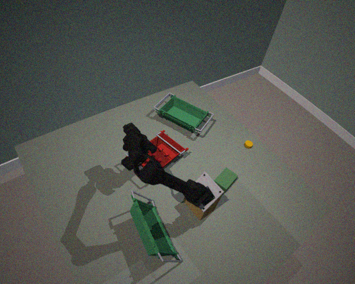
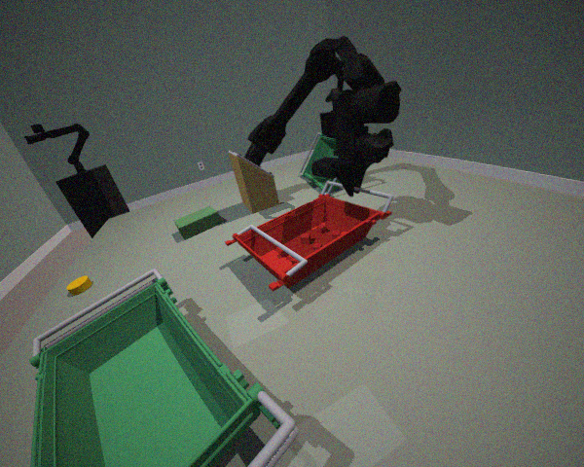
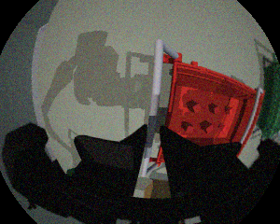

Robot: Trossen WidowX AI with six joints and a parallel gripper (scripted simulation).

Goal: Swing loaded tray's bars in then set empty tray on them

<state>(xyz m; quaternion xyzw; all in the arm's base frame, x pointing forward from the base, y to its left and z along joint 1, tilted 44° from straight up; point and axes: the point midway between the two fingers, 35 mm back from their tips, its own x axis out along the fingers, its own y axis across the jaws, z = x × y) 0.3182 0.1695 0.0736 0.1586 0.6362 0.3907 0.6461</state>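
Now: gripper tip 33 cm past the green tray and 8 cm to the right of it. From my gripper tip the other things lie so: yellow disc (70 cm to the right, 11 cm behind, 6 cm below); then flat green block (39 cm to the right, 25 cm behind, 5 cm below).
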